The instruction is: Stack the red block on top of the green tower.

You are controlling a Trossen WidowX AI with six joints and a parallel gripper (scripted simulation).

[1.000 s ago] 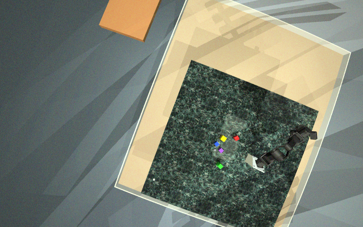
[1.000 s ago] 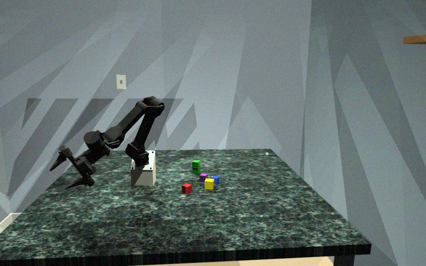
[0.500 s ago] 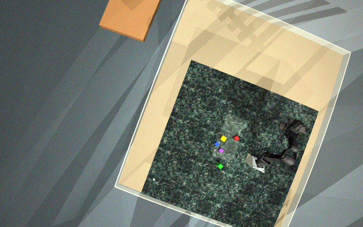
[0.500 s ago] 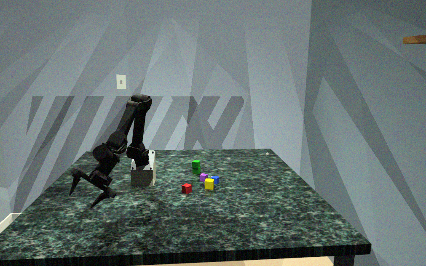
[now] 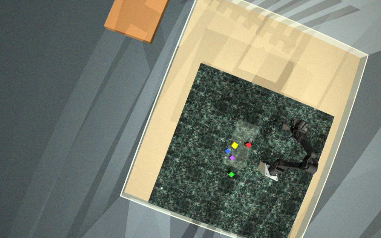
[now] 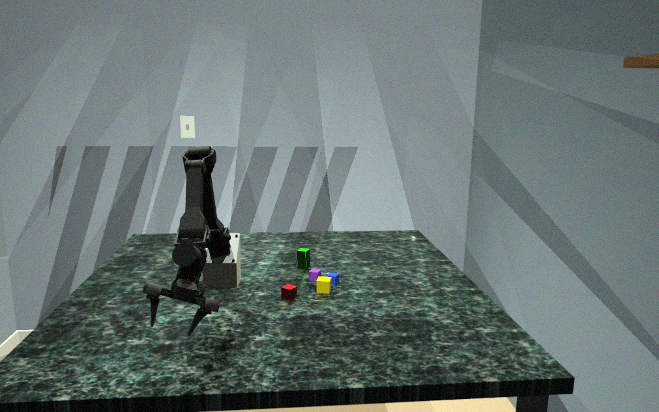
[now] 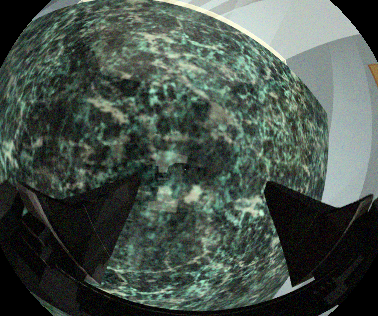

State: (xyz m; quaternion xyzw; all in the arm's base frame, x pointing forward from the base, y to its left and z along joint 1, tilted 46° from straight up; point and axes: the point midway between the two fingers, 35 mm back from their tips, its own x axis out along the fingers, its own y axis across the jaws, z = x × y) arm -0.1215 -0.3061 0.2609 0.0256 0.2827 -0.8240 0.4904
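The red block lies 330 mm ahead of my gripper tip, 250 mm to the left of it and 20 mm below it. Round my gripper tip: purple block: 440 mm ahead, 390 mm to the left, 20 mm below; yellow block: 450 mm ahead, 280 mm to the left, 20 mm below; blue block: 490 mm ahead, 350 mm to the left, 20 mm below.
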